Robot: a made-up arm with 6 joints. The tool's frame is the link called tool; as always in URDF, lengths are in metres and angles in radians. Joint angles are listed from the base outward.
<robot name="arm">
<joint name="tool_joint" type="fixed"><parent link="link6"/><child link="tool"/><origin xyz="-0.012 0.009 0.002" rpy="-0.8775 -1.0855 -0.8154"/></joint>
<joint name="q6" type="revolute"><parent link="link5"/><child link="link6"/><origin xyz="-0.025 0.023 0.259" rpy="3.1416 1.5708 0"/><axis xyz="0 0 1"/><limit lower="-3.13" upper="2.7"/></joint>
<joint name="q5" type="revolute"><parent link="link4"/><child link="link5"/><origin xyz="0.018 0.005 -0.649" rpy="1.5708 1.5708 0"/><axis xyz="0 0 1"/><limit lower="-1.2" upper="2.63"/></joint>
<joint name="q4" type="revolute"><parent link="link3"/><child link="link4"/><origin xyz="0.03 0.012 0.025" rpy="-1.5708 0 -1.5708"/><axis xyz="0 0 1"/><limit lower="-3.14" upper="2.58"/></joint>
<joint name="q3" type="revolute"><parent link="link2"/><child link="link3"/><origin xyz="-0.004 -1.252 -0.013" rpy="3.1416 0 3.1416"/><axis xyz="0 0 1"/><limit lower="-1.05" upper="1.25"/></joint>
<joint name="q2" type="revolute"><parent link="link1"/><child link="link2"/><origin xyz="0.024 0 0.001" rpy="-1.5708 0 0"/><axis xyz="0 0 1"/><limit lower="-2.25" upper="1.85"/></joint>
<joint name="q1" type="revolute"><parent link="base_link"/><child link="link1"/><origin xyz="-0.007 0.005 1.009"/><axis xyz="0 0 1"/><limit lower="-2.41" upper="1.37"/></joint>
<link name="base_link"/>
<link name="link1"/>
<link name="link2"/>
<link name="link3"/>
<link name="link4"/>
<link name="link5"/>
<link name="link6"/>
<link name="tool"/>
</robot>
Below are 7 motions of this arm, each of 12 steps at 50 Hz.
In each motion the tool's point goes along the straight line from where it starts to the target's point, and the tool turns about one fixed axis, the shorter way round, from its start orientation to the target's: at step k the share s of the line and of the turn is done. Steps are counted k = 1, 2, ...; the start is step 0. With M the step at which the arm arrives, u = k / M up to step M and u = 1 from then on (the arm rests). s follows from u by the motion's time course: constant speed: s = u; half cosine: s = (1 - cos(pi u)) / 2; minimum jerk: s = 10 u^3 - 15 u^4 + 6 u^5.
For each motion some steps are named. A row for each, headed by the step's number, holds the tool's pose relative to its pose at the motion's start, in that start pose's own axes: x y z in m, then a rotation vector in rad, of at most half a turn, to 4 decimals.
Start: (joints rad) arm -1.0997 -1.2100 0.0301 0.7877 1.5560 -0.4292
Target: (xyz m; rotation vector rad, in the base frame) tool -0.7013 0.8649 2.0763 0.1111 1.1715 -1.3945
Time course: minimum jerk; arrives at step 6
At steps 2, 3, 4, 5, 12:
2: 0.0034 0.0012 0.0046 -0.0127 0.0082 -0.0024
3: 0.0080 0.0029 0.0109 -0.0303 0.0196 -0.0056
4: 0.0127 0.0045 0.0172 -0.0478 0.0309 -0.0089
5: 0.0155 0.0055 0.0210 -0.0584 0.0377 -0.0108
12: 0.0161 0.0057 0.0218 -0.0605 0.0391 -0.0112

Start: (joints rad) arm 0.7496 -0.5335 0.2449 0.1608 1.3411 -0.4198
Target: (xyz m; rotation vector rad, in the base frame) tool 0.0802 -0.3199 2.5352 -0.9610 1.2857 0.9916
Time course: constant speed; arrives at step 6
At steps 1, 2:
1: -0.0007 -0.0036 0.0069 -0.0070 0.0078 0.0010
2: -0.0014 -0.0072 0.0137 -0.0140 0.0157 0.0020

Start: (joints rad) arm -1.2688 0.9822 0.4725 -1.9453 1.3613 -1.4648
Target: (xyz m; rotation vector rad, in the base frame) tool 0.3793 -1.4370 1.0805 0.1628 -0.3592 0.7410
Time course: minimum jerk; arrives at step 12
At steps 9, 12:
9: -0.1269 0.0119 -0.0881 -0.2494 -0.1107 -0.0280
12: -0.1416 0.0133 -0.0983 -0.2782 -0.1235 -0.0313

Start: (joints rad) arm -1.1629 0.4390 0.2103 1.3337 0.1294 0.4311
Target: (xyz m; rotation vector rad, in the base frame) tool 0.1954 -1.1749 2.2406 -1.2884 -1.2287 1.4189
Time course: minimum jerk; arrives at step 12
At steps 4, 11, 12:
4: -0.0019 0.0069 0.0449 -0.0066 0.0251 -0.0050
11: -0.0090 0.0329 0.2127 -0.0313 0.1192 -0.0235
12: -0.0090 0.0331 0.2138 -0.0315 0.1198 -0.0237

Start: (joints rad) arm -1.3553 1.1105 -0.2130 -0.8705 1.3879 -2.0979
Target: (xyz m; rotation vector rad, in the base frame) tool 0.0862 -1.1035 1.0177 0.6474 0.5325 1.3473
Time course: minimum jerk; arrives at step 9
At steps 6, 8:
6: 0.0100 0.0143 0.0666 0.0419 0.0104 -0.0132
8: 0.0125 0.0179 0.0833 0.0525 0.0130 -0.0165

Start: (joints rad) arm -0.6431 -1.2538 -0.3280 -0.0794 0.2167 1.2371
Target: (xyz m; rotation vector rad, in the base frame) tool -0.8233 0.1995 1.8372 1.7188 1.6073 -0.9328
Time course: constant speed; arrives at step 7
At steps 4, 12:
4: 0.0028 0.0210 0.0323 -0.0528 0.0441 -0.0499
12: 0.0048 0.0368 0.0565 -0.0925 0.0771 -0.0874

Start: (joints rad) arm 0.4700 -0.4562 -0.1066 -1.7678 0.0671 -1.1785
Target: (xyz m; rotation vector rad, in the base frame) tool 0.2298 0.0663 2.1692 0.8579 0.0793 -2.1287
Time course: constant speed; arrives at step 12
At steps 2, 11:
2: -0.0213 0.0141 -0.0017 -0.0088 0.0140 0.0150
11: -0.1171 0.0775 -0.0096 -0.0483 0.0772 0.0825

